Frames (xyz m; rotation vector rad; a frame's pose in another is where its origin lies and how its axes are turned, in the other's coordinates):
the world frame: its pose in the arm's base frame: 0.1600 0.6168 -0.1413 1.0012 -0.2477 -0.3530
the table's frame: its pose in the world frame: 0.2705 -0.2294 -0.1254 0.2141 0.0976 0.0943
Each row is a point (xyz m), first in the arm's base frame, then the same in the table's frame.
Working: the arm's base frame: its pose in the table's frame: -0.2248 0.1918 0.6925 -1.2098 0.2469 0.1935

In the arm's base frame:
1: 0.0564 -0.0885 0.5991
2: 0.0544 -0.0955 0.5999
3: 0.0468 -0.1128 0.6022
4: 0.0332 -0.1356 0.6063
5: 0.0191 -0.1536 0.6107
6: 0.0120 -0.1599 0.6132
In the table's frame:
1: -0.0955 0.7253 0.9545
2: -0.0954 0.7236 0.9616
3: -0.0976 0.7197 0.9801
4: -0.1040 0.7155 1.0059
5: -0.1121 0.7133 1.0276
6: -0.1169 0.7134 1.0361

